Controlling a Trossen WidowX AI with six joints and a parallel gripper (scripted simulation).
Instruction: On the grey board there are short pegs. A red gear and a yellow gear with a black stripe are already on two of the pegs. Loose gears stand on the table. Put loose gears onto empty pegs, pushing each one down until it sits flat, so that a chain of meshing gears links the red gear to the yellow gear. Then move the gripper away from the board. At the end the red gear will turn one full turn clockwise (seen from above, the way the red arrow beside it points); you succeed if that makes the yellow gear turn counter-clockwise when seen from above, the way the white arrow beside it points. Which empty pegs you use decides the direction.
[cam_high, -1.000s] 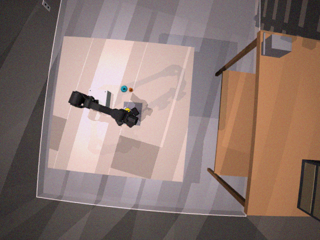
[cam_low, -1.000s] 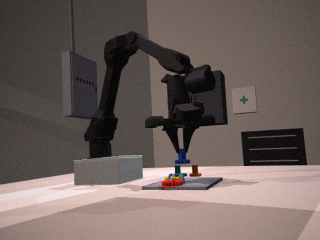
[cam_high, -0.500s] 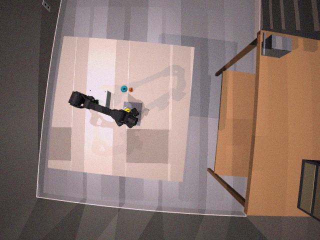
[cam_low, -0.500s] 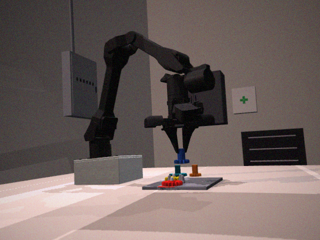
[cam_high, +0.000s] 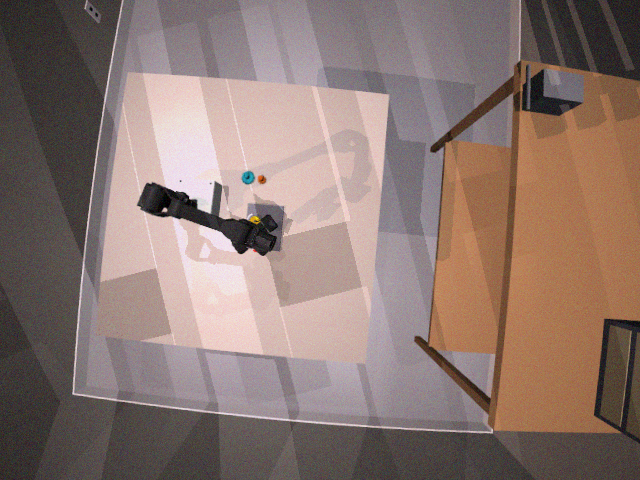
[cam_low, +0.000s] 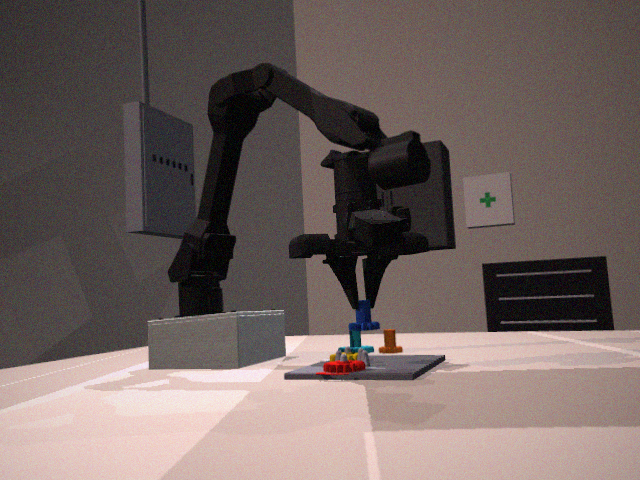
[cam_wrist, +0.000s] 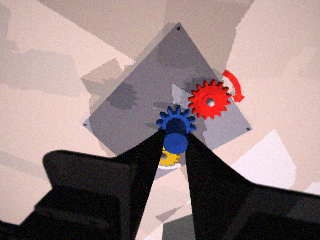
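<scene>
My gripper tip is now 2 cm past the red gear, 4 cm to the left of it and 7 cm above it. Also, from my gripper tip: blue gear: 1 cm below; red arrow: 3 cm behind, 7 cm to the right, 8 cm below; yellow gear: 5 cm behind, 7 cm to the left, 7 cm below.
</scene>
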